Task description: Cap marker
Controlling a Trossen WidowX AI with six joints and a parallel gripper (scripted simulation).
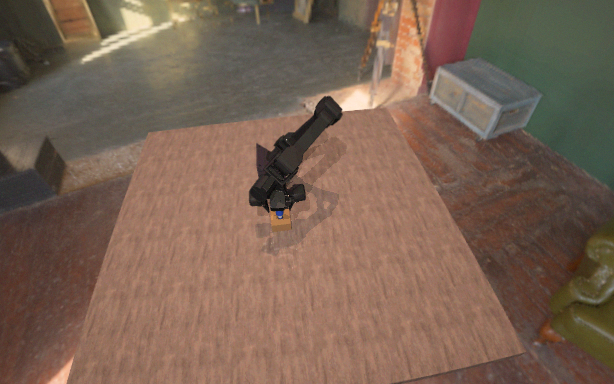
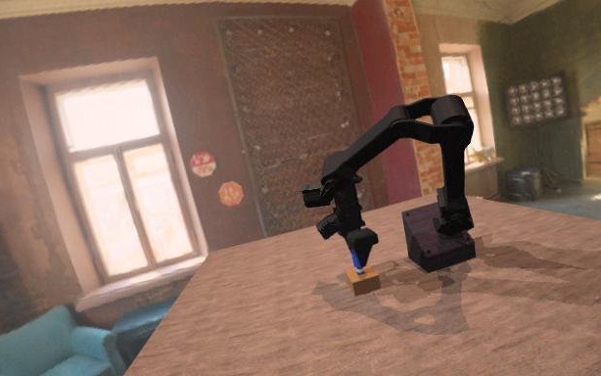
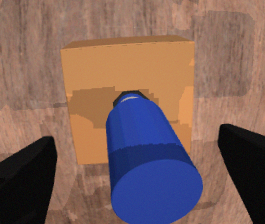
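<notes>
Now: the marker cap 1 cm above my gripper tip. From my gripper tip the other things lie so: holder block: 5 cm below.
</notes>
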